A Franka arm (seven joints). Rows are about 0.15 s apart.
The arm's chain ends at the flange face. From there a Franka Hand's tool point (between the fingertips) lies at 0.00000 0.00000 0.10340 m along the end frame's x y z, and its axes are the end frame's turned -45 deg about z.
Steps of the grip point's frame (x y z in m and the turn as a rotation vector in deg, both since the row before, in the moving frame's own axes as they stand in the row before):
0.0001 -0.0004 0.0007 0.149 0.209 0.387
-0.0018 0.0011 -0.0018 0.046 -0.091 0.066
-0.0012 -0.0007 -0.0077 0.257 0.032 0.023
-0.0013 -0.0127 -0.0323 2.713 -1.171 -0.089
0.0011 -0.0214 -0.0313 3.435 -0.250 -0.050
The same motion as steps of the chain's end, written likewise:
-0.0003 0.0001 0.0007 0.253 0.042 0.387
-0.0003 0.0020 -0.0018 -0.032 -0.097 0.066
-0.0011 0.0007 -0.0077 0.204 -0.159 0.023
-0.0049 -0.0061 -0.0322 1.090 -2.746 -0.089
-0.0097 -0.0119 -0.0311 2.252 -2.606 -0.050

